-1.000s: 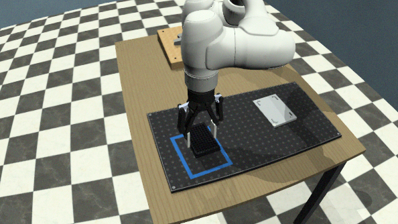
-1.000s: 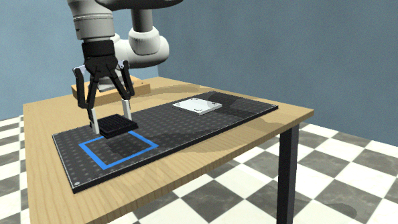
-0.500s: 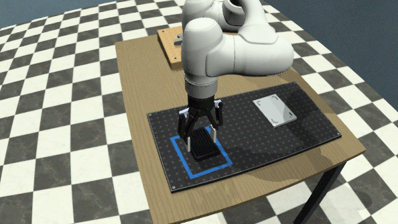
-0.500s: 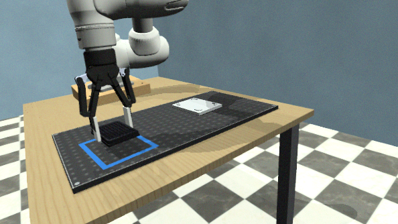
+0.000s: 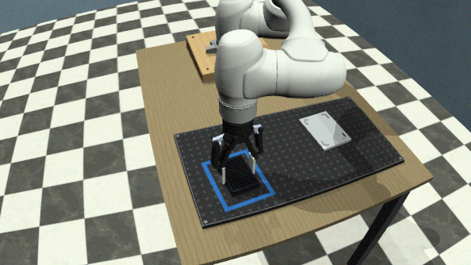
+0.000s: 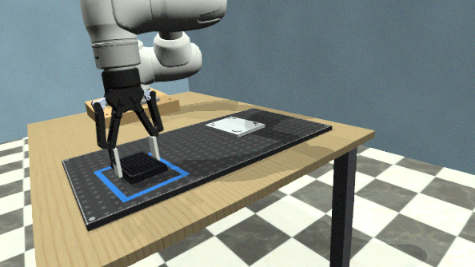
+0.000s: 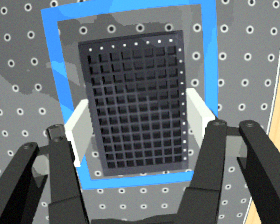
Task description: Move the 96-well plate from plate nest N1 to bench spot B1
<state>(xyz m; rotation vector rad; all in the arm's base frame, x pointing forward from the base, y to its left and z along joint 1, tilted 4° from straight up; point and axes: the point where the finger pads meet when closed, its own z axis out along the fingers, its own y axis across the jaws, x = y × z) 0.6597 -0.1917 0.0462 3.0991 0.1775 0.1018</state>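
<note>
Right now the black 96-well plate is 2 cm below my hand. The rest, counted from my hand: plate nest N1: 35 cm to the left, 10 cm behind, 3 cm below.
</note>
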